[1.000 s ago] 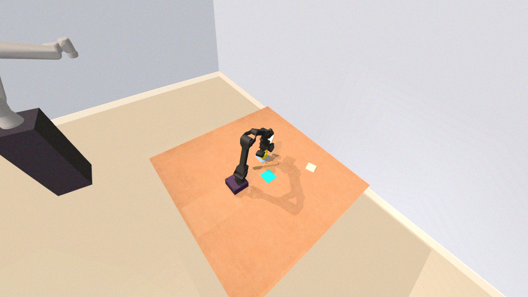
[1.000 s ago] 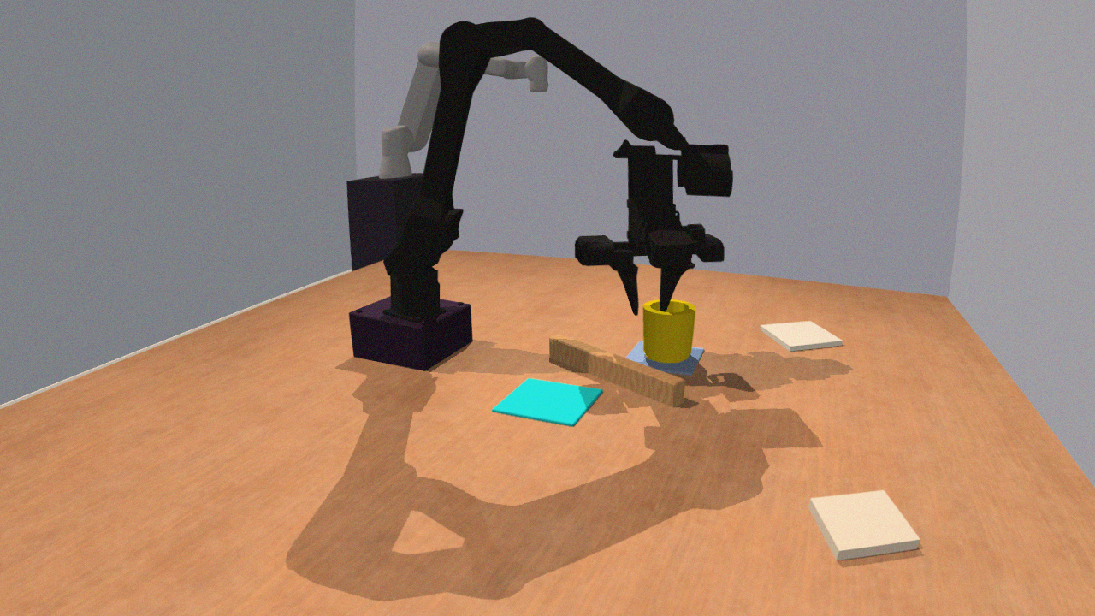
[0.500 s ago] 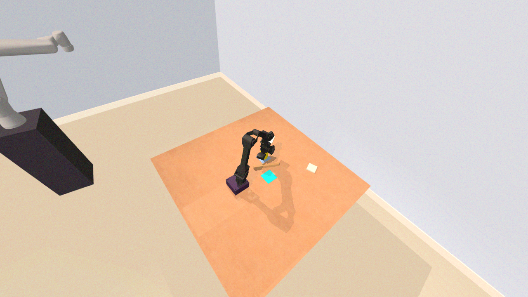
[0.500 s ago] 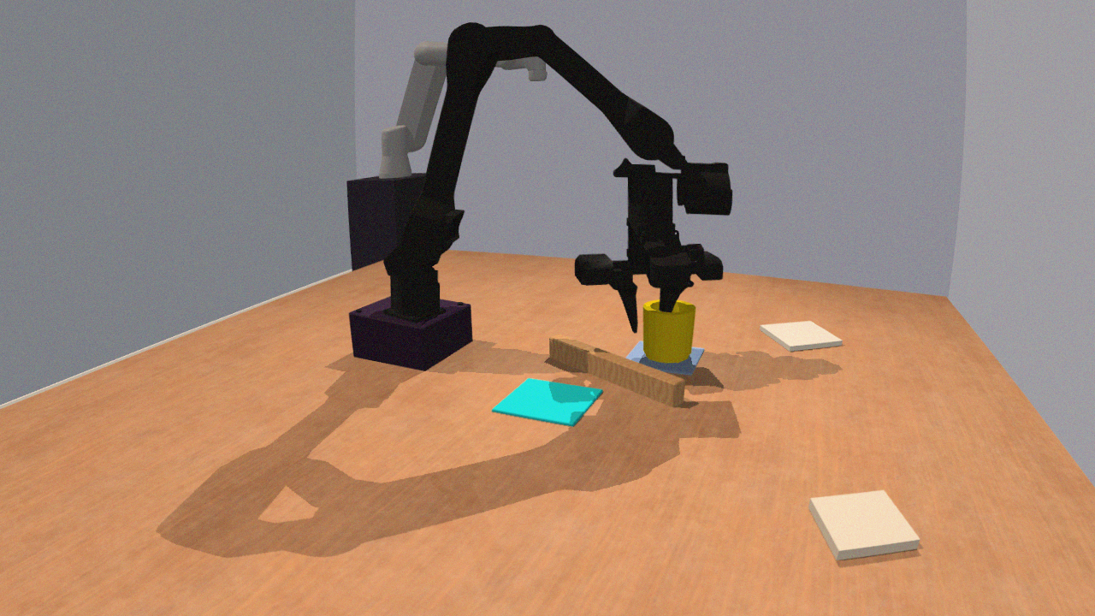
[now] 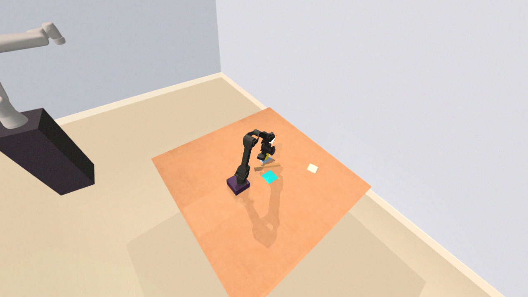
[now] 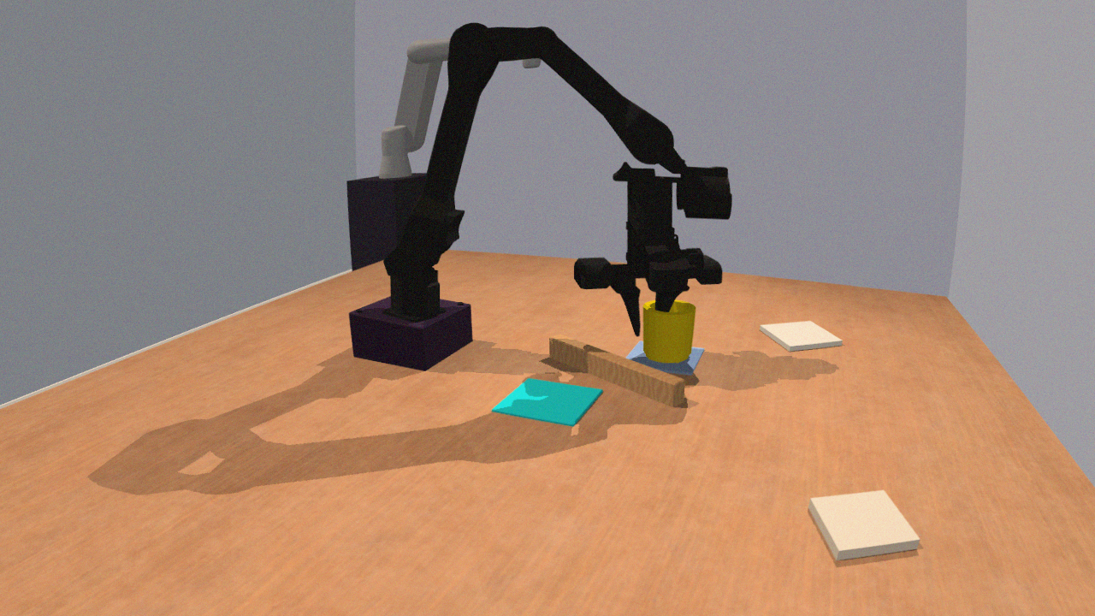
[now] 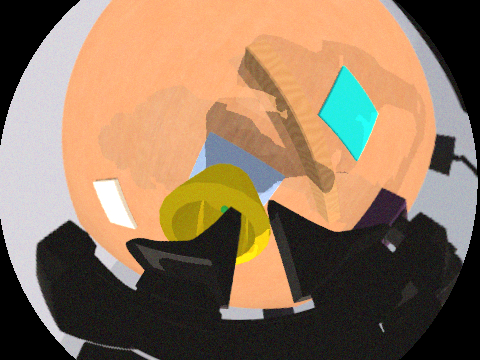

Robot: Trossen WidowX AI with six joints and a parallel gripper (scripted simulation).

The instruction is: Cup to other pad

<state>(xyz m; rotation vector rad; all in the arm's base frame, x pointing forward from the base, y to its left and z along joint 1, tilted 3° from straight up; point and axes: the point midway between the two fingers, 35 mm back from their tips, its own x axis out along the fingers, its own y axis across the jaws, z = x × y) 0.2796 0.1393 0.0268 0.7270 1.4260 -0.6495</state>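
Right now the pale blue pad is 2 cm ahead of my gripper tip, 2 cm to the left of it and 4 cm below it. Round my gripper tip: yellow cup: 2 cm ahead, 2 cm to the left; wooden bar: 1 cm behind, 8 cm to the right, 3 cm below; cyan pad: 4 cm behind, 17 cm to the right, 4 cm below.
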